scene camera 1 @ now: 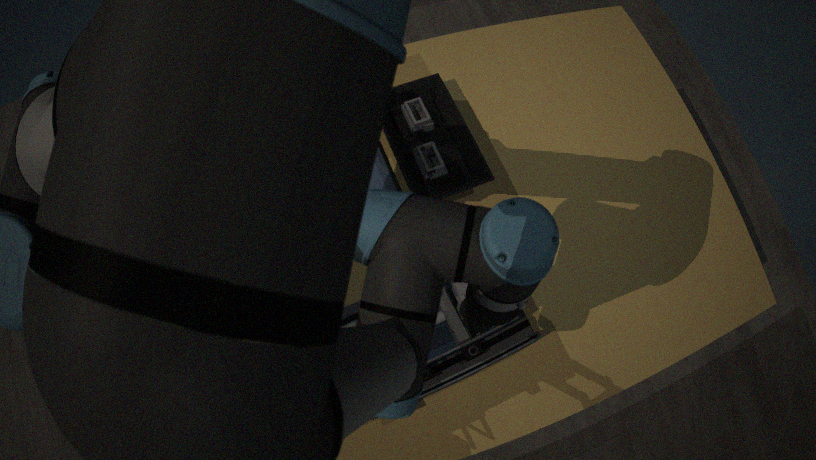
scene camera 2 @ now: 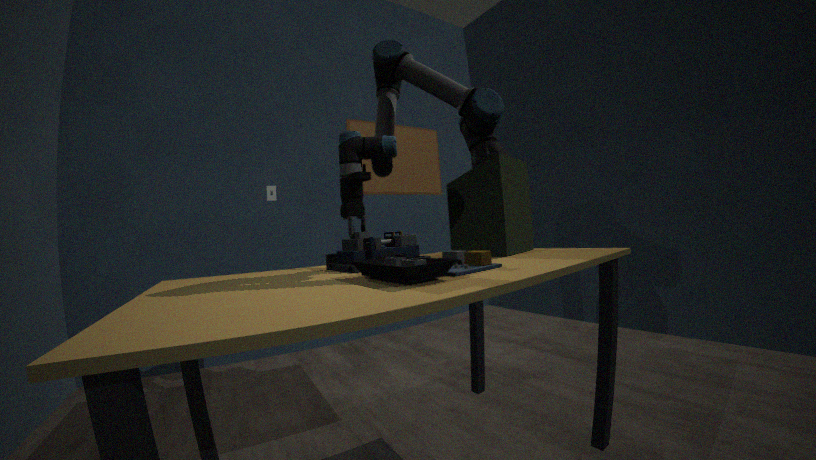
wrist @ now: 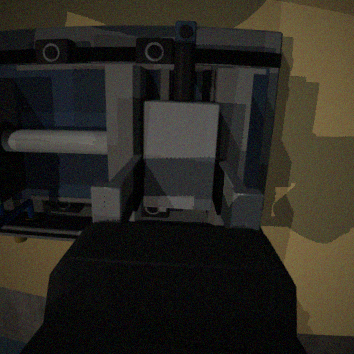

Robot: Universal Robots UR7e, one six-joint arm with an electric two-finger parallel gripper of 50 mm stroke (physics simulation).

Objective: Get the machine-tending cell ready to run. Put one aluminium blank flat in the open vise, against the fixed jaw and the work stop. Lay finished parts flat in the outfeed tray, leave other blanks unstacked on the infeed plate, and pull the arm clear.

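Note:
A pale grey aluminium blank lies between the vise jaws in the wrist view, its far end at the dark rod of the work stop. The fixed jaw is at its right and the moving jaw at its left, with dark gaps beside the blank. Whether it is seated on the vise floor cannot be told. My gripper is shut on the blank, fingers at its left and right sides. Two finished parts lie apart in the black outfeed tray.
A grey block and an orange block are on the blue infeed plate, near the tray. The vise screw runs left of the moving jaw. The arm hides much of the table in scene camera 1.

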